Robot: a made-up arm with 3 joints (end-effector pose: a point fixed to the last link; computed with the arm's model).
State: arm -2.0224 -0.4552 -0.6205
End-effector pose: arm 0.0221 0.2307 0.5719 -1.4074 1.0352 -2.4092
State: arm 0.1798 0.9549 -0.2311
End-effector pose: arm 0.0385 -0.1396 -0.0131 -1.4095 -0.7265 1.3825
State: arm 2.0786 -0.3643 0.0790
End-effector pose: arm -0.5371 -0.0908 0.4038 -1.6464 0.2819 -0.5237
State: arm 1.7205 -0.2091 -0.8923
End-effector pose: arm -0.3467 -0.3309 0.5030 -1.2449 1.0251 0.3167
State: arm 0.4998 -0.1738 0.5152
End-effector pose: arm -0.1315 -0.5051 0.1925 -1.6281 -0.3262 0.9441
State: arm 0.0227 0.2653 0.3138
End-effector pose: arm 0.0407 -0.3487 0.0492 -1.4957 -0.5532 1.4093
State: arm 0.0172 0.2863 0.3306
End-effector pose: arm 0.0390 -0.3374 0.0378 -1.4850 -0.5887 1.4022
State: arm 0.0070 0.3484 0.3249
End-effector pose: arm 0.0366 -0.3109 0.0175 -1.4612 -0.6421 1.3982
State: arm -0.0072 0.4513 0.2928
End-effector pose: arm 0.0328 -0.2685 -0.0080 -1.4246 -0.7096 1.3972
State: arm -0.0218 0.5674 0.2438
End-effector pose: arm 0.0280 -0.2208 -0.0297 -1.3854 -0.7745 1.3993
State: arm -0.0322 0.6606 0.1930
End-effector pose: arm 0.0243 -0.1835 -0.0416 -1.3585 -0.8168 1.4063
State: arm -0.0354 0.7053 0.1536
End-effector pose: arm 0.0239 -0.1682 -0.0436 -1.3530 -0.8244 1.4191
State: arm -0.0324 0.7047 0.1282
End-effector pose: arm 0.0266 -0.1731 -0.0389 -1.3647 -0.8018 1.4345
